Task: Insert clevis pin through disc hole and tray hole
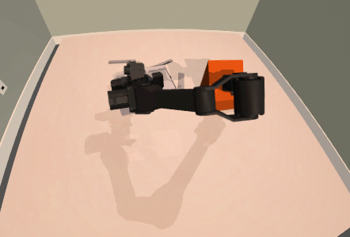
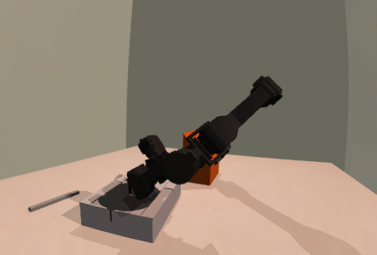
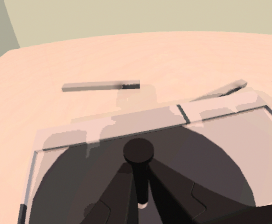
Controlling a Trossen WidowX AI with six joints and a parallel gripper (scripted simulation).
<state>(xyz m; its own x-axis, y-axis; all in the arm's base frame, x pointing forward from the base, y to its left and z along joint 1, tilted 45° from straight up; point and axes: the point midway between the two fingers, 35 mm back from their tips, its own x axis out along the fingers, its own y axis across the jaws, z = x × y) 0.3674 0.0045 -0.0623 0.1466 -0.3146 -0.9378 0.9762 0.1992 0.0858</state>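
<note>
Now: the steel clevis pin 1 cm below my gripper tip. Also, from my gripper tip: steel tray (5 cm below, 4 cm behind); then thin grey bar (22 cm to the right, 9 cm below, 8 cm ahead); then dark flat disc (4 cm below, 1 cm to the left).
</note>
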